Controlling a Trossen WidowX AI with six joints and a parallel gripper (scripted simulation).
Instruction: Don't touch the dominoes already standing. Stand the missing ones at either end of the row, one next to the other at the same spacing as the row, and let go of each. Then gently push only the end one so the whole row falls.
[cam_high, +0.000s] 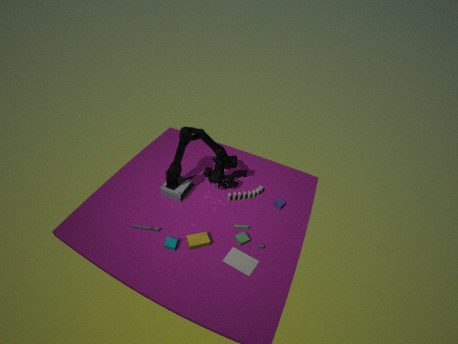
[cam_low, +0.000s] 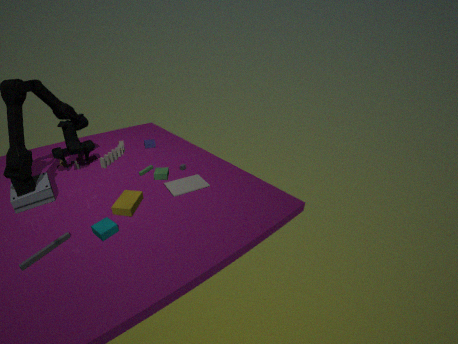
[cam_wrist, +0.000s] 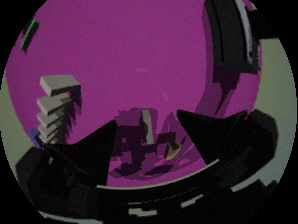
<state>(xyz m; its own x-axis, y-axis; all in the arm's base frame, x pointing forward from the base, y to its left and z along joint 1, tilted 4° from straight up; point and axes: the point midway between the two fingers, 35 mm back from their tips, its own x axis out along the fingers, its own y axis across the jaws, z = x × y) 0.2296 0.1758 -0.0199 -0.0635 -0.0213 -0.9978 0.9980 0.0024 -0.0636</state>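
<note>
Right now the brown piece is 12 cm to the left of my gripper tip, 5 cm behind it and 1 cm below it. Also, from my gripper tip: blue block: 41 cm ahead, 3 cm to the left, 1 cm below; green block: 32 cm to the right, 29 cm ahead, 1 cm below; green stick: 25 cm ahead, 24 cm to the right, 1 cm below.
</note>
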